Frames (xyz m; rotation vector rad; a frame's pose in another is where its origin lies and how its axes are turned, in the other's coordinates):
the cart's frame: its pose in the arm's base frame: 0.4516 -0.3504 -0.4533 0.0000 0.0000 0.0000
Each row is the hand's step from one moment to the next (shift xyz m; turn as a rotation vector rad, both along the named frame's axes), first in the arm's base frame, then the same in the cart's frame.
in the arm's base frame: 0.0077 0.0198 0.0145 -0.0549 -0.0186 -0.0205
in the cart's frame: 0.0077 0.0198 0.0145 -0.0549 -0.0186 -0.0205
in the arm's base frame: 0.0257 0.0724 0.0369 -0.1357 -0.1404 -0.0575
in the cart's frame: 0.0257 0.0724 0.0369 -0.1357 -0.1404 -0.0575
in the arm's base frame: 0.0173 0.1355 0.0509 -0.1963 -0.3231 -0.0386
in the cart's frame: 0.0173 0.1355 0.0509 -0.1963 -0.3231 -0.0386
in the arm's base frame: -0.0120 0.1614 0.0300 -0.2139 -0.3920 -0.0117
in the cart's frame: -0.0120 0.1614 0.0300 -0.2139 -0.3920 -0.0117
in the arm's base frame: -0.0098 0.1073 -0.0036 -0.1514 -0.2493 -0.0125
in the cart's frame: -0.0098 0.1073 -0.0036 -0.1514 -0.2493 -0.0125
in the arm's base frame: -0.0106 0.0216 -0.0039 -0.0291 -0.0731 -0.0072
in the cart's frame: -0.0106 0.0216 -0.0039 -0.0291 -0.0731 -0.0072
